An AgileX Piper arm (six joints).
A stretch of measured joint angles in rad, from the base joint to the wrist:
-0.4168, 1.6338, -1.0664, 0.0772, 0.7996, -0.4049
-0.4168, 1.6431, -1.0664, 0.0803, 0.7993, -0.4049
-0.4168, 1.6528, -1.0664, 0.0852, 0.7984, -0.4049
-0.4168, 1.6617, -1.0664, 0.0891, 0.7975, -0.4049
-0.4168, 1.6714, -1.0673, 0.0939, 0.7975, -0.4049
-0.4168, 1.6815, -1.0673, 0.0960, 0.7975, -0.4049
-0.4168, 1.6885, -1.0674, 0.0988, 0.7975, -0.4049
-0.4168, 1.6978, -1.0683, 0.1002, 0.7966, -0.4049
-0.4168, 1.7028, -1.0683, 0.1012, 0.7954, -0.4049
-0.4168, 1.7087, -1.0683, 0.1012, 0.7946, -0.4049
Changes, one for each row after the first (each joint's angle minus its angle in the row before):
0.0000, 0.0093, 0.0000, 0.0031, -0.0003, 0.0000
0.0000, 0.0097, 0.0000, 0.0049, -0.0009, 0.0000
0.0000, 0.0089, 0.0000, 0.0039, -0.0009, 0.0000
0.0000, 0.0097, -0.0009, 0.0048, 0.0000, 0.0000
0.0000, 0.0101, 0.0000, 0.0021, 0.0000, 0.0000
0.0000, 0.0070, -0.0001, 0.0028, 0.0000, 0.0000
0.0000, 0.0093, -0.0009, 0.0014, -0.0009, 0.0000
0.0000, 0.0050, 0.0000, 0.0010, -0.0012, 0.0000
0.0000, 0.0059, 0.0000, 0.0000, -0.0008, 0.0000

